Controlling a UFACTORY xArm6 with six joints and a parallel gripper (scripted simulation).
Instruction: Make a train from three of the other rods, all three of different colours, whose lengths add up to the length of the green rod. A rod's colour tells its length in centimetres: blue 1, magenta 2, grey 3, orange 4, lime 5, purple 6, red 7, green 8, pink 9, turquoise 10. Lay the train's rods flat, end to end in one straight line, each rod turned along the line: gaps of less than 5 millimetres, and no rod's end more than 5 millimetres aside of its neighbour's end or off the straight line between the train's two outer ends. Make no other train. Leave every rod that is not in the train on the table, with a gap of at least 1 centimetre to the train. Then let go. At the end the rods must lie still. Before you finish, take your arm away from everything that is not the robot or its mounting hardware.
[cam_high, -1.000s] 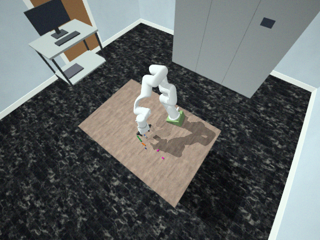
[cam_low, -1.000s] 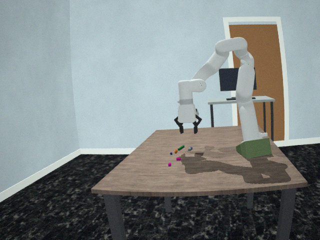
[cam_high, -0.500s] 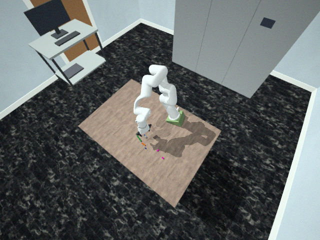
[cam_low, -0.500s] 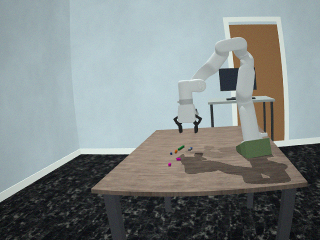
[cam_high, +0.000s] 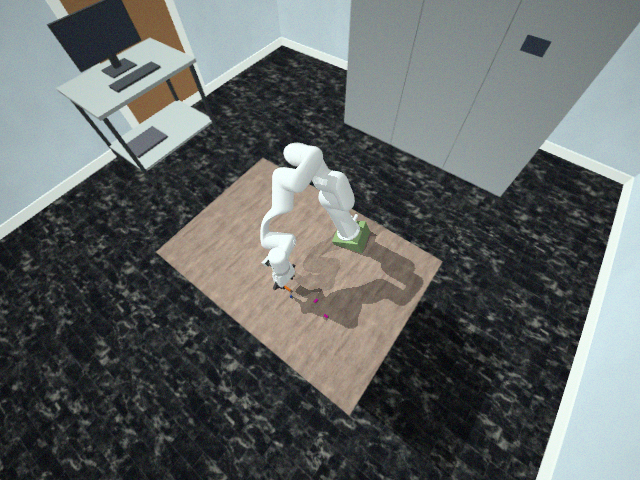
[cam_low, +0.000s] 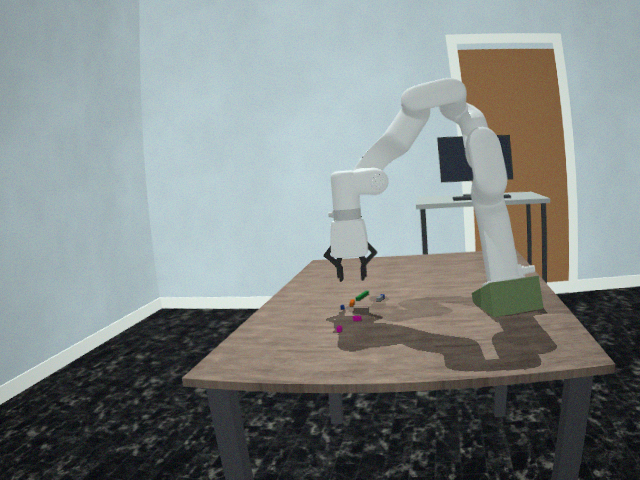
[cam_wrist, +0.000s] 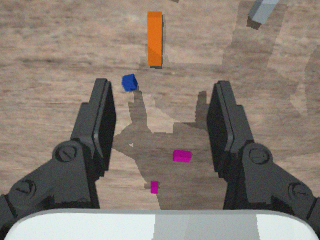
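Right now the orange rod is 8 cm below my hand and 1 cm ahead of it. From my hand the other things lie so: green rod (8 cm below, 7 cm to the right, 3 cm behind); grey rod (8 cm below, 7 cm behind, 2 cm to the right).
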